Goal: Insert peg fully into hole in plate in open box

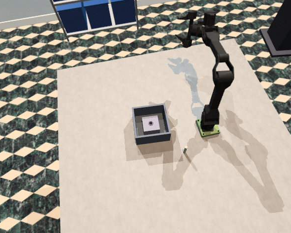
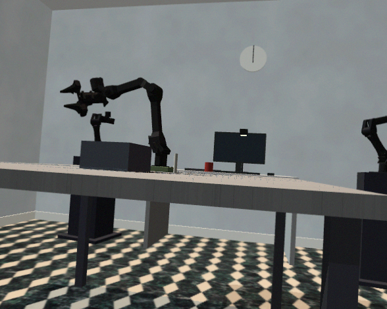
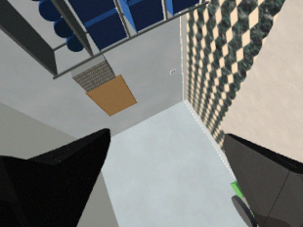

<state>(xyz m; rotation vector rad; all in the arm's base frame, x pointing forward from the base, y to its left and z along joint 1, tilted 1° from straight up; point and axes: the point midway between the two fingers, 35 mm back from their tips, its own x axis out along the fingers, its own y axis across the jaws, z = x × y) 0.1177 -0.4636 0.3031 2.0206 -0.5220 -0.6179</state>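
My gripper is now 600 mm to the right of the pale grey peg, 290 mm above it and 30 mm short of it. From my hand the other things lie so: box: 440 mm to the left, 300 mm below, 210 mm ahead; plate: 440 mm to the left, 280 mm below, 210 mm ahead.
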